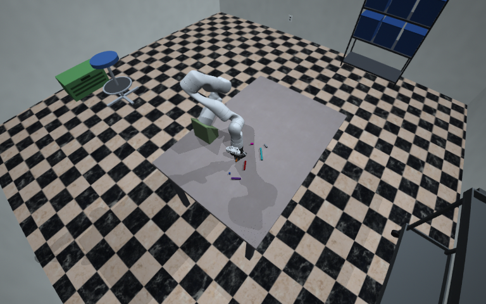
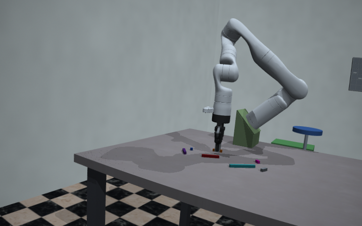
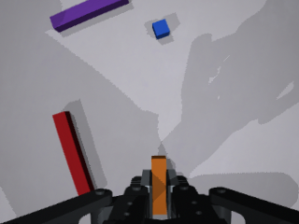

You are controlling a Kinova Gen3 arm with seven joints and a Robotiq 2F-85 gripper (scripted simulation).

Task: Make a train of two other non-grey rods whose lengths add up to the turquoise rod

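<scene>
The purple rod lies 100 mm to the right of my hand, 100 mm ahead of it and 30 mm below it. Also, from my hand: small blue rod: 110 mm to the right, 40 mm ahead, 30 mm below; red rod: 70 mm ahead, 30 mm below, 10 mm to the left; orange rod: 10 mm below.
</scene>
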